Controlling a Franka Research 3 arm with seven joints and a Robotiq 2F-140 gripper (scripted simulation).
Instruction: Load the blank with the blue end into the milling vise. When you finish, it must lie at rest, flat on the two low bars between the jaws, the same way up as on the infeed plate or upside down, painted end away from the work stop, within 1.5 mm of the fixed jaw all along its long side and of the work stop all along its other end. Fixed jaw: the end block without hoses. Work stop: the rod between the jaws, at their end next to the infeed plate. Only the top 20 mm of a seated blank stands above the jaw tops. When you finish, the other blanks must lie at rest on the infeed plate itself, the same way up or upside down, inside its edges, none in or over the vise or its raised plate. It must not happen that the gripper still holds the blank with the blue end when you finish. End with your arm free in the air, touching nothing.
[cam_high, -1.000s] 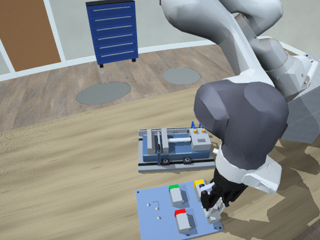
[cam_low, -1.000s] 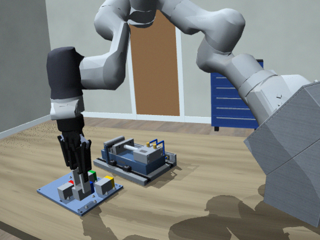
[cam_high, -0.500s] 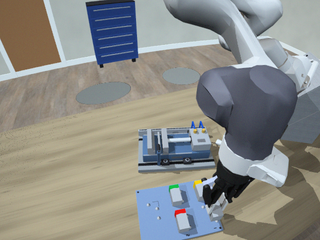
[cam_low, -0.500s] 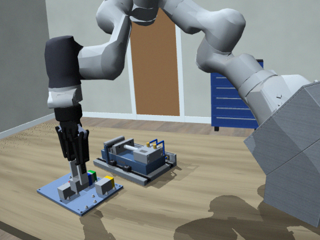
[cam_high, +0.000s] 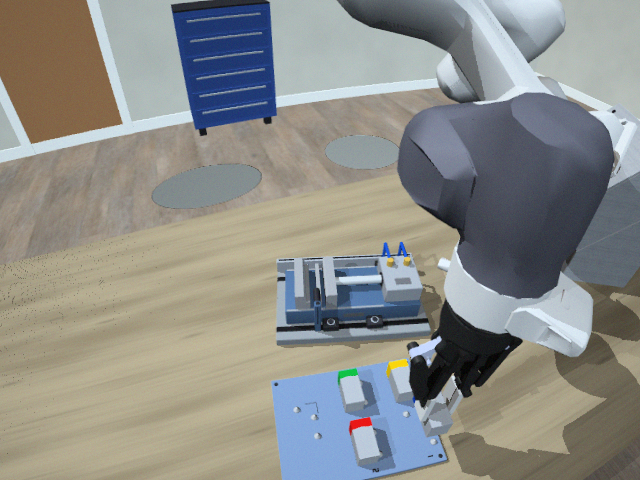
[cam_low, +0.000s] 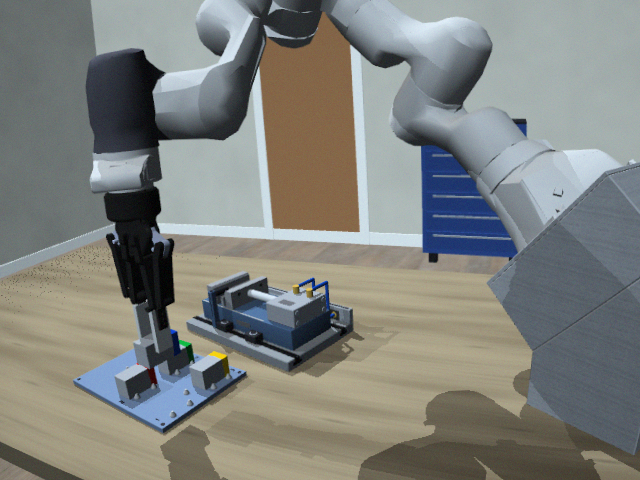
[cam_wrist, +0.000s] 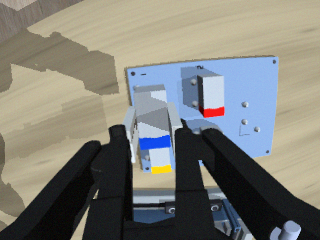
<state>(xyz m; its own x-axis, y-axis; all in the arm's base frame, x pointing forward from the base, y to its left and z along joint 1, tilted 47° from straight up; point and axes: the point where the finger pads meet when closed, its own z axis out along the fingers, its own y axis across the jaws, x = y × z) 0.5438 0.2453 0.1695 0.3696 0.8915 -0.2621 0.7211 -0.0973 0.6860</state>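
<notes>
Now: the work stop rod 1 cm behind my hand, 28 cm to the right of it and 6 cm below it. The rest, counted from my hand: yellow-ended blank 4 cm behind, 8 cm to the right, 12 cm below; red-ended blank 8 cm ahead, 5 cm to the right, 12 cm below; blue-ended blank 4 cm below.
</notes>
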